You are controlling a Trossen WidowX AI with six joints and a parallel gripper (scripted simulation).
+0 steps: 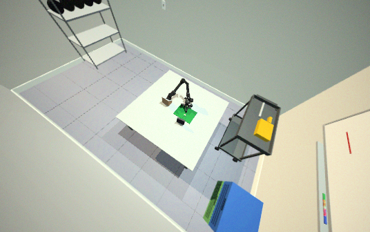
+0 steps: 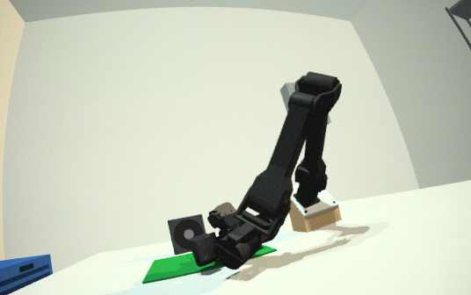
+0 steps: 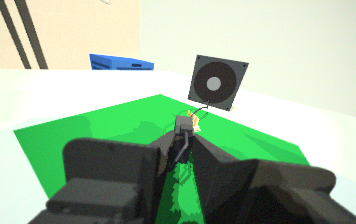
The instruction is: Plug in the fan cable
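My gripper tip is now 1 cm to the left of the dark fan plug and 1 cm above it. From my gripper tip the other things lie so: black square fan (2 cm ahead, 22 cm to the right, 2 cm above); then green board (4 cm to the right, 5 cm below); then four-pin fan header (2 cm ahead, 7 cm to the right, 4 cm below).
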